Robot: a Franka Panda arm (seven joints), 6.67 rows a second.
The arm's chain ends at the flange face. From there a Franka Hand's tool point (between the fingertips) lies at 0.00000 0.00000 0.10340 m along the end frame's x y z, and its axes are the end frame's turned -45 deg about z.
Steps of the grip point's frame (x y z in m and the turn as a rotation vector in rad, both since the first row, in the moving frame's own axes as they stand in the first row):
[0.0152, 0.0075, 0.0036, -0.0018, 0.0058, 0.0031]
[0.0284, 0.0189, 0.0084, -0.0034, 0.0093, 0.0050]
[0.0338, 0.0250, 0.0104, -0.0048, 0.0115, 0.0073]
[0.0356, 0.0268, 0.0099, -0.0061, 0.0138, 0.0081]
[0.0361, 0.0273, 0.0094, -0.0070, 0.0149, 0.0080]
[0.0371, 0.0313, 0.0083, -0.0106, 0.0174, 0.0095]
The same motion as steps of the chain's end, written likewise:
[0.0155, -0.0052, 0.0036, 0.0028, 0.0054, 0.0031]
[0.0325, -0.0063, 0.0084, 0.0042, 0.0090, 0.0050]
[0.0404, -0.0057, 0.0104, 0.0047, 0.0115, 0.0073]
[0.0427, -0.0057, 0.0099, 0.0054, 0.0141, 0.0081]
[0.0432, -0.0057, 0.0094, 0.0056, 0.0155, 0.0080]
[0.0463, -0.0036, 0.0083, 0.0048, 0.0198, 0.0095]

